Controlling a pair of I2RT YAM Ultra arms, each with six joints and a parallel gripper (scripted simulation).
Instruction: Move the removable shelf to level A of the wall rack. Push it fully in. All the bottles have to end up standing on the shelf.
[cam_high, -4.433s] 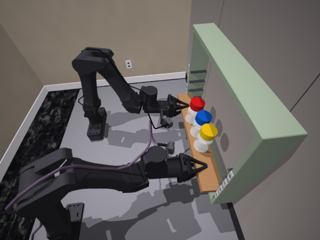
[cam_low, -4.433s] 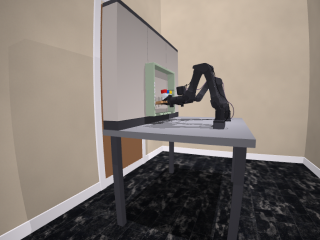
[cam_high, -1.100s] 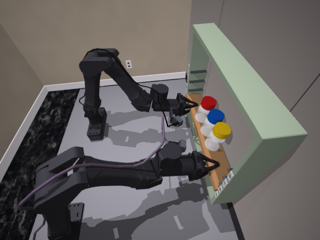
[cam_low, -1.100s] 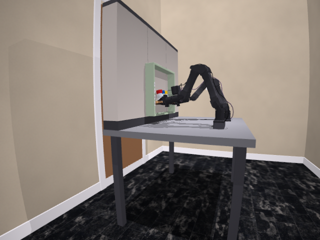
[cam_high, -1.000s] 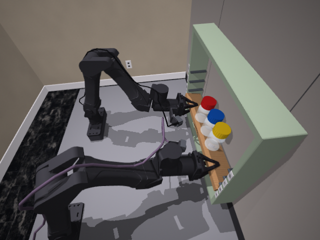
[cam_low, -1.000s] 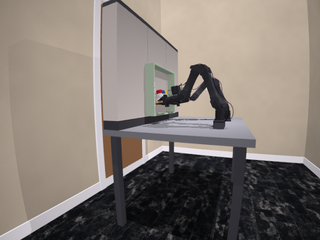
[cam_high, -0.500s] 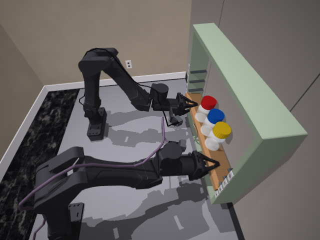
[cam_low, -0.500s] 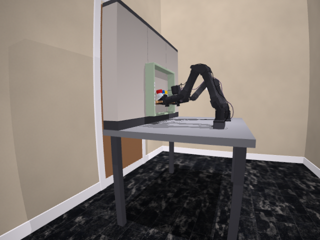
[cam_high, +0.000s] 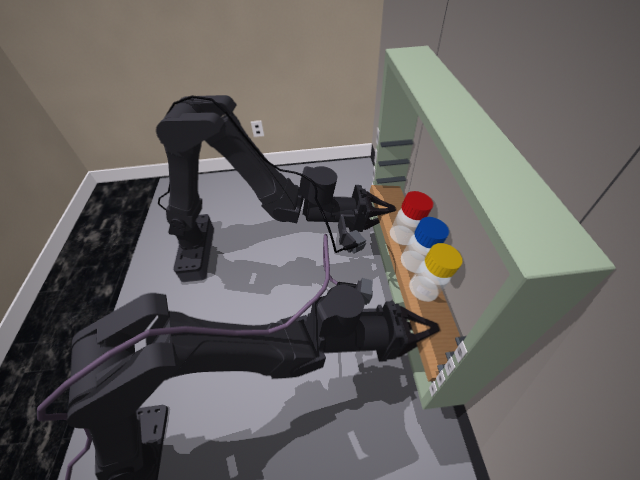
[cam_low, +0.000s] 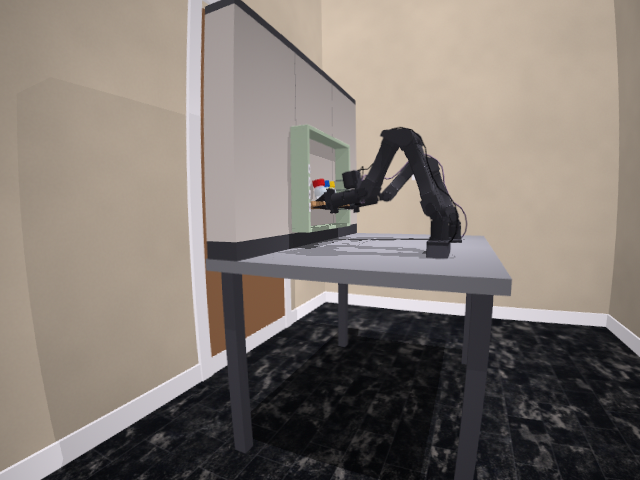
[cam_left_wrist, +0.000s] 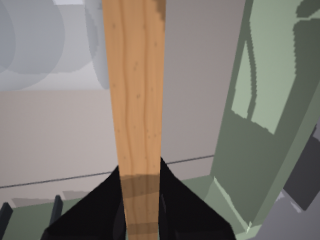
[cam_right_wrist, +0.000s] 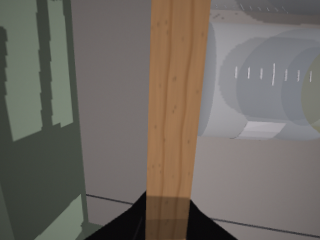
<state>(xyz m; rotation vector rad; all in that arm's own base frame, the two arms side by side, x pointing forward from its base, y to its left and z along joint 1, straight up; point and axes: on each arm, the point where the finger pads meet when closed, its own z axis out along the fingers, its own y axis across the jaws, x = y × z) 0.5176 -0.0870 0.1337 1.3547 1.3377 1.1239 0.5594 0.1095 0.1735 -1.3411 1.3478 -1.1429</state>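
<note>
Right now my left hand is 1 cm past the rack slot, 8 cm to the right of it and 4 cm below it. Round my left hand: blue-capped bottle: 3 cm ahead, 16 cm to the right, 5 cm above; wooden shelf: 2 cm ahead, 15 cm to the right; red-capped bottle: 2 cm ahead, 9 cm to the right, 6 cm above.
The yellow-capped bottle is 10 mm ahead of my right hand, 80 mm to the left of it and 60 mm above it. Round my right hand: green wall rack: 150 mm to the left, 110 mm above; then blue-capped bottle: 140 mm to the left, 60 mm above; then wooden shelf: 10 mm behind, 150 mm to the left.
</note>
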